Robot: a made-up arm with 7 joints.
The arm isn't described. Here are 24 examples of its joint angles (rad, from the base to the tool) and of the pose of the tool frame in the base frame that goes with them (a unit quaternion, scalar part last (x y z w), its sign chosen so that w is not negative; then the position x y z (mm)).
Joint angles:
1: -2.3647 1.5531 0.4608 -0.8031 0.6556 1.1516 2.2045
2: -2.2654 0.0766 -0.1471 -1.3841 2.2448 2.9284 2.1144
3: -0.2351 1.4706 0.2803 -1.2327 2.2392 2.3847 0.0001
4: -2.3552 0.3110 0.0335 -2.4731 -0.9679 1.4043 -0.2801
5: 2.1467 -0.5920 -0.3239 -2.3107 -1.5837 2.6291 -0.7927
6: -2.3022 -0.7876 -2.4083 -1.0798 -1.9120 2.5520 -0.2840
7: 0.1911 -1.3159 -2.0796 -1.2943 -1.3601 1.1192 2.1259
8: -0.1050 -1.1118 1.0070 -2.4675 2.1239 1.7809 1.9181
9: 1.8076 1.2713 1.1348 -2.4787 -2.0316 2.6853 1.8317
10: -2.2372 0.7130 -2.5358 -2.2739 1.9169 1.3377 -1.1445
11: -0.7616 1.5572 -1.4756 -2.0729 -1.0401 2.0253 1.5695
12: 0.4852 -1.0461 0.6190 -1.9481 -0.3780 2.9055 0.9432
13: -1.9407 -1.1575 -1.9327 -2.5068 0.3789 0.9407 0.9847
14: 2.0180 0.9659 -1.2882 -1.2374 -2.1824 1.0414 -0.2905
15: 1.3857 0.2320 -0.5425 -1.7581 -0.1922 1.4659 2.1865
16: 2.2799 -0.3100 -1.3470 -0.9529 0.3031 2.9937 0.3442
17: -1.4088 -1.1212 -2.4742 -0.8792 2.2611 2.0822 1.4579
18: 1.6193 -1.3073 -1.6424 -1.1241 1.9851 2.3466 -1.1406
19: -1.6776 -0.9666 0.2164 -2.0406 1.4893 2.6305 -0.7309
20: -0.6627 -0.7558 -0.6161 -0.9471 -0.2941 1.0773 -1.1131
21: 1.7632 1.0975 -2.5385 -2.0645 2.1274 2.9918 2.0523
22: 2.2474 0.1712 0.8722 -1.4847 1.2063 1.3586 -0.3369
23: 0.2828 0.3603 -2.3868 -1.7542 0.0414 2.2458 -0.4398
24: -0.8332 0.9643 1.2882 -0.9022 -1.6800 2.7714 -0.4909
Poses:
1: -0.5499 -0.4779 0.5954 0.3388 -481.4 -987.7 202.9
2: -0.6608 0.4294 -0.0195 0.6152 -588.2 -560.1 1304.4
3: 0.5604 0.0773 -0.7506 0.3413 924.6 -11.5 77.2
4: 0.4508 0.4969 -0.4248 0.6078 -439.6 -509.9 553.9
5: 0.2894 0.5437 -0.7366 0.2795 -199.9 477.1 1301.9
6: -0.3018 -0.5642 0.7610 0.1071 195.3 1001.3 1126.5
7: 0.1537 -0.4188 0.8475 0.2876 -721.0 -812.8 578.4
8: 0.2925 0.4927 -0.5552 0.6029 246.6 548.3 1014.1
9: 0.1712 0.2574 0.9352 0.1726 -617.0 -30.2 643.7
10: 0.7014 0.1230 0.6878 0.1412 -220.2 508.4 1186.1
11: -0.7517 0.5713 -0.3164 0.0919 -292.0 -851.5 566.6
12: 0.3338 -0.7639 0.2602 0.4873 -314.9 394.8 1541.9
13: -0.7475 0.4537 0.4833 0.0422 -477.3 149.7 632.8
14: -0.9522 -0.2123 -0.1632 0.1472 258.4 1097.8 1084.4
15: -0.2849 -0.1322 -0.5358 0.7837 613.9 758.9 1013.5
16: 0.6285 -0.6019 -0.0305 0.4917 488.8 164.4 1771.4
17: -0.1920 0.8962 -0.2601 0.3039 -570.7 975.3 770.5
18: 0.6352 -0.6698 -0.3753 0.0844 758.9 -783.2 945.7
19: -0.2983 -0.7544 -0.3389 0.4764 121.9 -225.2 1548.9
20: -0.3075 -0.2351 -0.1340 0.9123 -366.7 -184.4 1811.6
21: -0.8186 0.1488 0.5109 0.2159 365.8 50.6 1321.3
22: -0.0839 -0.6135 -0.7557 0.2133 -902.5 26.6 1296.9
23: -0.4060 0.0070 -0.6132 0.6775 -94.5 -663.2 1461.5
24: -0.4776 -0.4938 0.4078 0.6016 1016.0 -264.0 1287.6
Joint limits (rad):
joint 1: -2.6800..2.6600
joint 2: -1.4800..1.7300
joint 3: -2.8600..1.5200
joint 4: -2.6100..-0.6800
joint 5: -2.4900..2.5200
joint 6: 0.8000..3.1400
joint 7: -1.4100..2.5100
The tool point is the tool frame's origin. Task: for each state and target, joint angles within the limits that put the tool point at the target. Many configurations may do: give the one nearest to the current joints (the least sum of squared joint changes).
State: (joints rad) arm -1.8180 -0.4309 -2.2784 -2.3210 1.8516 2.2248 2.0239
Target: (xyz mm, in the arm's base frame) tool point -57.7 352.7 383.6
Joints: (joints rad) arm -1.9846 -0.7644 -2.7254 -2.5562 1.8183 2.2654 2.0133
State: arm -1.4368 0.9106 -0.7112 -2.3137 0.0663 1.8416 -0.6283
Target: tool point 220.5 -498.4 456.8
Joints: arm -0.9553 0.4240 -0.2986 -2.6100 0.1281 1.4005 -0.6639
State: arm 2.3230 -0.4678 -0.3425 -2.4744 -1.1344 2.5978 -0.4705
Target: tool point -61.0 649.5 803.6
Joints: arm 2.0739 -0.0539 -0.6186 -2.6100 -1.2311 2.4919 -0.4852
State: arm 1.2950 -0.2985 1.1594 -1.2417 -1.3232 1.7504 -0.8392
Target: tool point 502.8 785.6 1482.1
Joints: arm 0.5697 0.2177 0.5571 -1.1813 -1.3147 1.6493 -0.8335
